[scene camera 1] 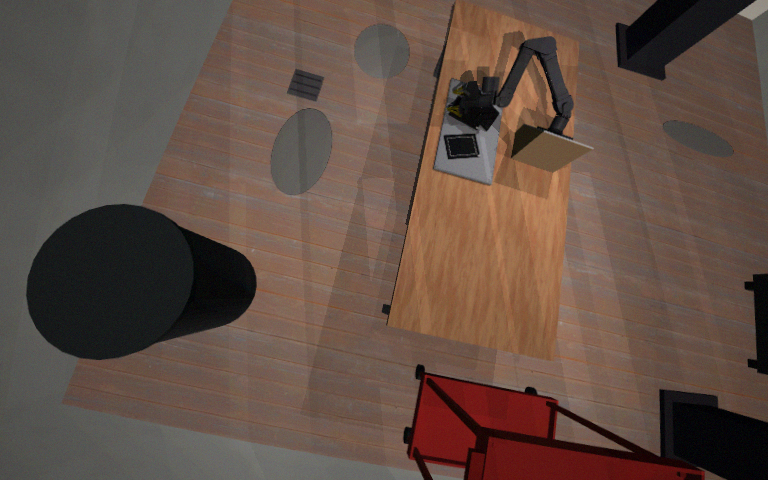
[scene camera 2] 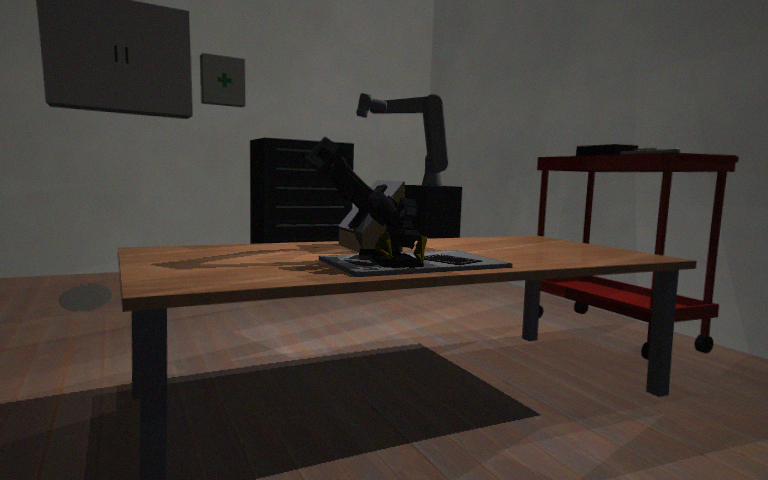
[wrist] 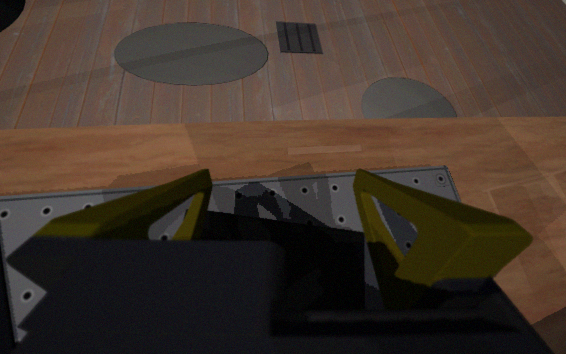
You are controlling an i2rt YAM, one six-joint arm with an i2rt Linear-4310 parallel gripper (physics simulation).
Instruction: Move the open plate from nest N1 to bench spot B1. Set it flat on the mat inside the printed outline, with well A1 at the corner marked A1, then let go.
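Pixels of known places: gripper, fingertip midpoint: [scene camera 1: 449, 100] [scene camera 2: 406, 260] [wrist: 282, 177]; arm's base, origin of the base link: [scene camera 1: 553, 133].
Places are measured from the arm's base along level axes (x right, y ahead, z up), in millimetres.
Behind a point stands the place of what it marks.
My gripper [scene camera 1: 457, 99] {x 139, y 483, z -118 mm} [scene camera 2: 403, 258] {x 139, y 483, z -118 mm} [wrist: 282, 177] {x 139, y 483, z -118 mm} is open, its yellow fingers standing wide apart low over the grey board. A black, straight-edged shape [scene camera 2: 399, 262] {x 138, y 443, z -130 mm} [wrist: 310, 260] {x 148, y 429, z -130 mm} lies low between and below the fingers; it is too dark to tell the plate from its nest. The gripper body hides its near part in the wrist view. The plate's wells and its A1 corner cannot be made out. A black square mat [scene camera 1: 461, 146] {x -83, y 391, z -141 mm} [scene camera 2: 453, 259] {x -91, y 400, z -140 mm} with a pale outline lies flat on the board beside the gripper; its corner mark is too small to read.
The grey board [scene camera 1: 472, 172] {x -208, y 322, z -142 mm} [scene camera 2: 495, 264] {x -174, y 500, z -145 mm} [wrist: 415, 175] {x 260, y 476, z -142 mm} with holes lies near one long edge of the wooden table [scene camera 1: 481, 254] {x -600, y 236, z -156 mm} [scene camera 2: 226, 277] {x 606, y 361, z -155 mm} [wrist: 100, 150] {x 4, y 538, z -155 mm}. A tilted pale panel [scene camera 1: 552, 151] {x -91, y 1, z -4 mm} stands by the arm's base. A red cart [scene camera 1: 481, 410] [scene camera 2: 634, 164] stands beyond the table's end.
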